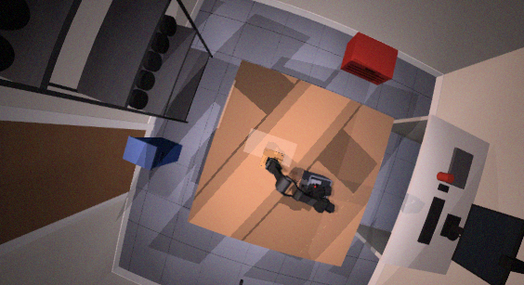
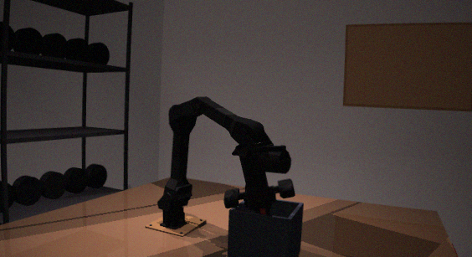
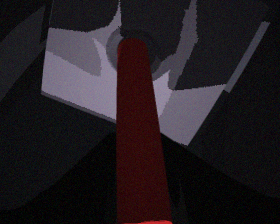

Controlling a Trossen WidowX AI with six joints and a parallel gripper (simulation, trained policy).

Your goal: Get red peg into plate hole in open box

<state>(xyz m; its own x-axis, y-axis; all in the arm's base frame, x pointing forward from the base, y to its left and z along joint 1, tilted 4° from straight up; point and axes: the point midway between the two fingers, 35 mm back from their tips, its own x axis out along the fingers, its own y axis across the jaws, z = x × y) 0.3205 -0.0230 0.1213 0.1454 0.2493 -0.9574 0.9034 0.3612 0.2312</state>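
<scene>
Right now my gripper tip is 1 cm short of the red peg and 2 cm to the left of it. Round my gripper tip: grey plate 1 cm ahead, 2 cm to the right, 5 cm below.
</scene>
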